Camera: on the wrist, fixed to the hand. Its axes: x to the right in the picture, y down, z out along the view.
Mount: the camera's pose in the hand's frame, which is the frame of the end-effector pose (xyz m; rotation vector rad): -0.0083 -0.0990 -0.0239 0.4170 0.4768 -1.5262
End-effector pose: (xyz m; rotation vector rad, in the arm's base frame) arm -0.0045 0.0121 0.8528 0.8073 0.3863 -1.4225
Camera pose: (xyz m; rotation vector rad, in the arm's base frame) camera -0.0958 0.0397 0.8162 -1.1487 -1.1482 2.5031
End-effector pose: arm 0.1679 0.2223 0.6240 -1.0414 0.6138 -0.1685
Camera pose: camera 0.1630 0.1572 0.7026 -0.8548 0.0534 -1.8312
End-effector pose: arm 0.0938 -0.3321 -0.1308 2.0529 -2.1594 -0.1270
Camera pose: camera 0.1957 -0.3281 -0.1246 2.9798 -0.0428 0.5987
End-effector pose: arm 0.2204 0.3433 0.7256 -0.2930 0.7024 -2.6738
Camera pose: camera 0.1926 0.4373 0.7545 0.0117 0.0931 1.9644
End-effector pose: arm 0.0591 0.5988 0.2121 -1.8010 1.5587 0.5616
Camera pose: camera 0.1515 0.5921 0.2551 -2.1935 0.1229 -0.8762
